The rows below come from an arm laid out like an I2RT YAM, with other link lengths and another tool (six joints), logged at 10 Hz.
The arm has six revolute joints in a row. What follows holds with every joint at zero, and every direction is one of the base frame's.
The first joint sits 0.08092 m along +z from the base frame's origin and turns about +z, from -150 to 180 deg.
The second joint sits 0.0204 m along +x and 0.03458 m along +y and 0.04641 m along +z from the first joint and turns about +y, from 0 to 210 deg.
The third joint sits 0.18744 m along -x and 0.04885 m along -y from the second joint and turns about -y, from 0 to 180 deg.
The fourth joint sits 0.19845 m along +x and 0.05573 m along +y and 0.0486 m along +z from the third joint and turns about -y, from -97 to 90 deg.
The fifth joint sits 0.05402 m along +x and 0.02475 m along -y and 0.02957 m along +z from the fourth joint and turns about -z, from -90 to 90 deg.
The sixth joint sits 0.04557 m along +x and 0.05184 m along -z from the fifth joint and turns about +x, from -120 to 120 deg.
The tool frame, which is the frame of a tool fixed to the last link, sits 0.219 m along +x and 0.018 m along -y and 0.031 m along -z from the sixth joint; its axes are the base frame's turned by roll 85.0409, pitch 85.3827 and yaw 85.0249 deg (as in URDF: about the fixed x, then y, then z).
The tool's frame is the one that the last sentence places.
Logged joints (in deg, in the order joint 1, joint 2, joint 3, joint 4, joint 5, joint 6), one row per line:
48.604 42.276 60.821 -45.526 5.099 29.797
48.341 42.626 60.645 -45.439 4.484 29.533
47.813 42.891 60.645 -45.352 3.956 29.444
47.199 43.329 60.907 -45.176 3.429 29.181
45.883 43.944 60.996 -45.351 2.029 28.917
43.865 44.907 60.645 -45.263 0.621 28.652
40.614 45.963 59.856 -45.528 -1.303 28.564
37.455 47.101 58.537 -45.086 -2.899 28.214
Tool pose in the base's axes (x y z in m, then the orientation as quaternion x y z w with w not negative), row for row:
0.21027 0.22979 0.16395 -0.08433 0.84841 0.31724 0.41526
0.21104 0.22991 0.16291 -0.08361 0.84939 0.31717 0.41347
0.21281 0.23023 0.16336 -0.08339 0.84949 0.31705 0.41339
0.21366 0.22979 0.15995 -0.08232 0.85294 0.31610 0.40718
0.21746 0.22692 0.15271 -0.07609 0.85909 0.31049 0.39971
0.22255 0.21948 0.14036 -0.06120 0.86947 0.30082 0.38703
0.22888 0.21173 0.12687 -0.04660 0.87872 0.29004 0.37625
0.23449 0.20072 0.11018 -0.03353 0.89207 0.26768 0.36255
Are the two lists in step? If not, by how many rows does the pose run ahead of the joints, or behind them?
The pose runs 1 row ahead of the joints: the pose in row i belongs to the joints in row i + 1.
